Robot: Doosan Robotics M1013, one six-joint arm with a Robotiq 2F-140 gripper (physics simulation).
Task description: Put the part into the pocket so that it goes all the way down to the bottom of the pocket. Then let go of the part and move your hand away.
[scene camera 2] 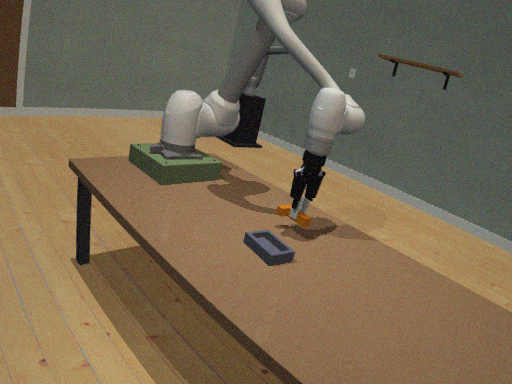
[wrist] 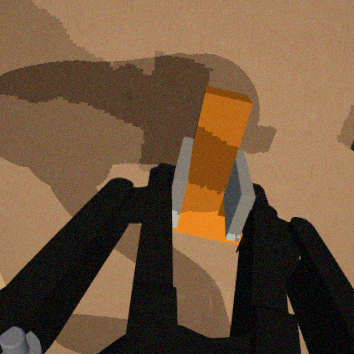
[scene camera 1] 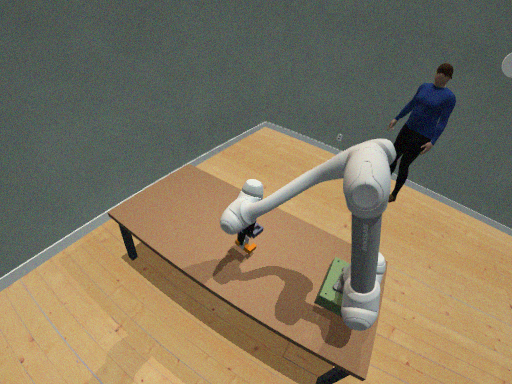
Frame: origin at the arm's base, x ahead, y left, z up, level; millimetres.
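Where they show: gripper, fingertip midpoint: (scene camera 2: 296,217) (wrist: 208,160) (scene camera 1: 243,246); arm's base at its link origin: (scene camera 2: 175,153).
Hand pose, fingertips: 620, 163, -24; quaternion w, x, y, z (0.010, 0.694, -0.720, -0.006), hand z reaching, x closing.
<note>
Things, the pixels of their top centre, and the offset from my fingertips, as dx, dy, dz. Level surfaces: height alone.
- orange part at its top centre: (wrist: 228,179) (scene camera 2: 294,211) (scene camera 1: 246,242) -2, -15, +20
- dark blue-grey block with the rectangular pocket, top centre: (scene camera 2: 270,241) (scene camera 1: 251,224) +83, -185, -21
- brown table at its surface level: dz -58
The orange part (scene camera 1: 250,247) (scene camera 2: 303,220) (wrist: 225,120) is held between the grey finger pads. In scene camera 2 it hangs a little above the table, apart from its shadow, with an end showing on each side of the fingers. My gripper (scene camera 1: 245,241) (scene camera 2: 298,210) (wrist: 208,160) is shut on it, pointing down. The dark blue-grey block with the rectangular pocket (scene camera 1: 258,230) (scene camera 2: 281,258) lies flat on the table, beside and apart from the part. In scene camera 2 its pocket is open upward and shows no part inside. The pads hide the part's middle.
The brown table (scene camera 1: 175,200) (scene camera 2: 400,310) carries the arm's green base (scene camera 1: 330,287) (scene camera 2: 190,172) at one end. Arm shadows fall across the table. A person in a blue top (scene camera 1: 427,112) stands beyond the table. A wooden wall rail (scene camera 2: 420,65) is at the right in scene camera 2.
</note>
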